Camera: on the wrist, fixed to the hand. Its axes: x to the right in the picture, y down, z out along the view.
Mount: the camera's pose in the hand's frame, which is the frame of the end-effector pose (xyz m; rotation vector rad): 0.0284 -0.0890 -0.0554 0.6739 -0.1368 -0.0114
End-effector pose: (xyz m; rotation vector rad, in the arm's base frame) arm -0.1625 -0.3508 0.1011 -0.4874 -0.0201 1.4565
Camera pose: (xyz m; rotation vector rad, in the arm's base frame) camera -0.0580 -0.3438 0.0725 0.1622 0.3483 1.3838
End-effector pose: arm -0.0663 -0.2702 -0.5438 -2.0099 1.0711 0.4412
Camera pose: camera 0.0191 -0.3000 -0.4836 -1.3682 0.9585 0.1700
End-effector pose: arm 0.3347 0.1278 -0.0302 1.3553 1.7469 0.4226
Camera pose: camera 0.2352 0.1350 -0.0732 1.7786 1.8544 -0.2977
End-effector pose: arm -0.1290 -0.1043 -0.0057 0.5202 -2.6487 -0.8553
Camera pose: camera -0.1107 -0.2112 -0.0119 0.6416 -3.0307 0.0350
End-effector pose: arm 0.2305 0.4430 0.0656 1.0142 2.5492 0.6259
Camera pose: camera 0.1358 0.3899 0.0636 1.1795 2.6796 -0.3358
